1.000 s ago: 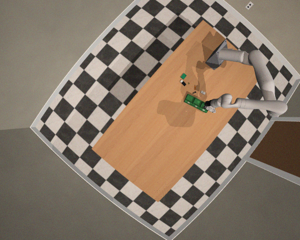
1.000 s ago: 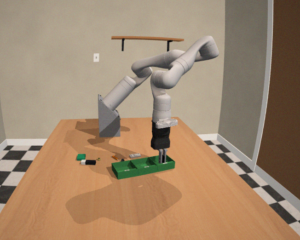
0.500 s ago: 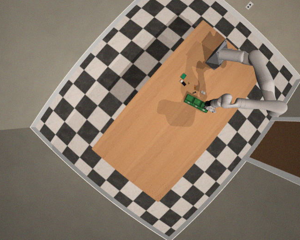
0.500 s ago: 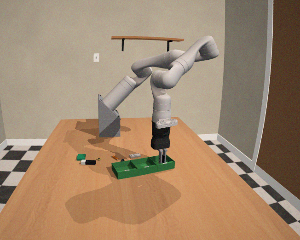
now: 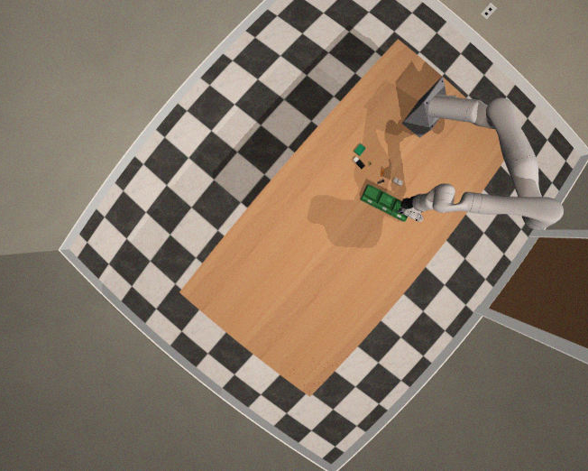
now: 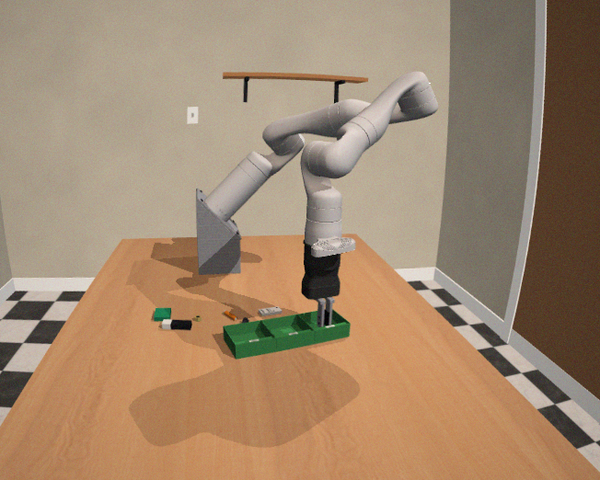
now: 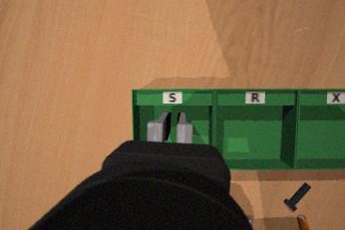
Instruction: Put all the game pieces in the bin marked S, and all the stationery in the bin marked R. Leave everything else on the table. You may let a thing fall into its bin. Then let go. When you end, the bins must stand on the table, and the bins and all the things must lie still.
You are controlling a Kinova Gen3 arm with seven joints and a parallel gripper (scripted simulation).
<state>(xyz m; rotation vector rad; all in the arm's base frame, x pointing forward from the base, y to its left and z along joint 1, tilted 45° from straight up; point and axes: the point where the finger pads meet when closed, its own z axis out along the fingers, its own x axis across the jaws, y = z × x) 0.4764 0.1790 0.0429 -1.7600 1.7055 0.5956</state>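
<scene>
Right now my hand is 130 mm past the olive ring, 250 mm to the left of it and 30 mm above it. From my hand the other things lie so: dark piece: 80 mm behind, 160 mm to the right, 30 mm below; then white domino: 130 mm behind, 80 mm to the right, 30 mm below; then green three-compartment tray: 80 mm to the right, 20 mm below.
</scene>
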